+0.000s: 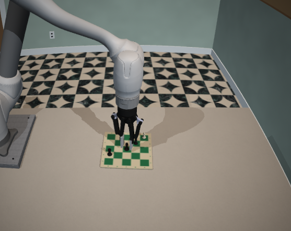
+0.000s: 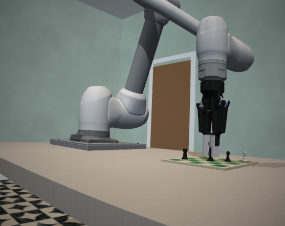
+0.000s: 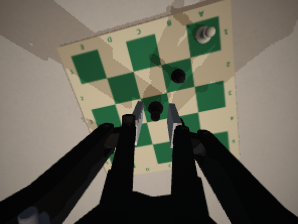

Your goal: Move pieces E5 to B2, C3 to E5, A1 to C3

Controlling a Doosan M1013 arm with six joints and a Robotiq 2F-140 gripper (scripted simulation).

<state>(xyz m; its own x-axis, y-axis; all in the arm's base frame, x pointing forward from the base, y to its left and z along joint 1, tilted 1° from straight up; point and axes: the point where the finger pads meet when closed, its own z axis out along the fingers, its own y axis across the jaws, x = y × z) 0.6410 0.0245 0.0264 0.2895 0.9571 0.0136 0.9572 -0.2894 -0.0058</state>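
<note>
My gripper is now 50 mm above the cream chessboard. From my hand the other things lie so: black pawn: 40 mm ahead, 40 mm to the left, 30 mm below; then white pawn: 80 mm ahead, 80 mm to the left, 30 mm below.
</note>
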